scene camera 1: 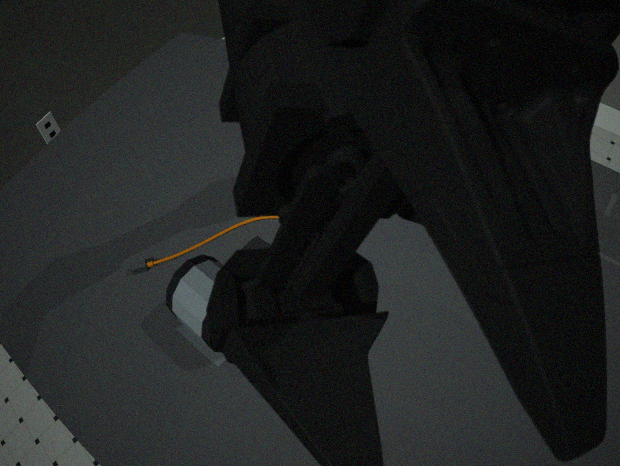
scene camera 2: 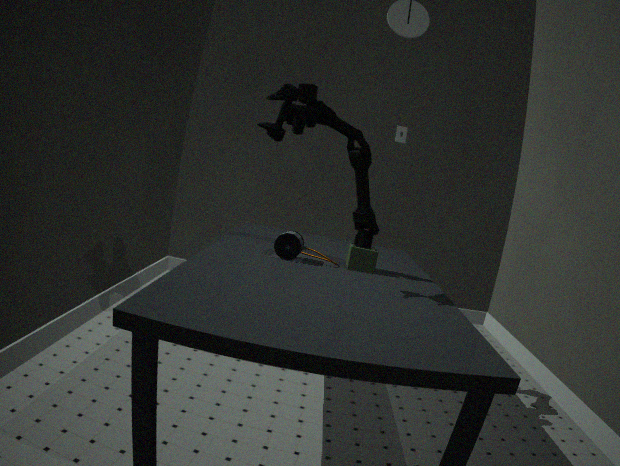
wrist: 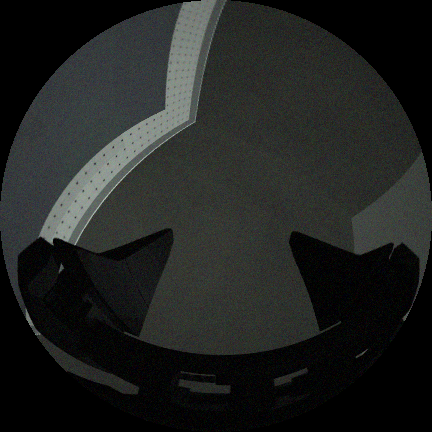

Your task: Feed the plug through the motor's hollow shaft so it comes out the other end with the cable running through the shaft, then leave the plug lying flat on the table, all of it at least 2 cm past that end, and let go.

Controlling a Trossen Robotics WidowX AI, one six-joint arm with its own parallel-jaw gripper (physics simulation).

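Frame: origin at the arm's base, x right, y down, z ahead, level; centimetres.
Seen in the pictures: gripper, fingertip midpoint: (scene camera 2: 262, 111) (wrist: 233, 236); arm's base, link origin: (scene camera 2: 362, 247).
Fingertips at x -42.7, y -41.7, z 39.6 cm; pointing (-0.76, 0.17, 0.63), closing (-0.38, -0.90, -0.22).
Note:
Offsets run from my fingertips to a thing's middle. "pt": to the spot under its first point. Level surfaces: height alone.
The motor {dx +38.3, dy +45.6, dz -11.5 cm} (scene camera 1: 192, 295) (scene camera 2: 288, 245), a pale cylinder with dark ends, lies on its side on the table. The arm covers much of it in scene camera 1. The small dark plug {pt dx +55.7, dy +49.6, dz -10.8 cm} (scene camera 1: 149, 263) with an orange collar is beside the motor's rear end, outside it; I cannot make it out in scene camera 2. The orange cable {pt dx +49.9, dy +50.2, dz -21.6 cm} (scene camera 1: 215, 236) (scene camera 2: 320, 256) curves away from the plug and passes behind the arm; its loop shows in scene camera 2. The shaft opening cannot be made out. My gripper (scene camera 2: 263, 110) (wrist: 233, 236) is open and empty, high above the table, pointing sideways.
The table {dy +50.7 cm} (scene camera 2: 280, 310) has a dark front edge. The green base block (scene camera 2: 361, 259) carries the arm, to the right of the motor in scene camera 2. Walls rise behind the table. The arm fills much of scene camera 1, close to the lens.

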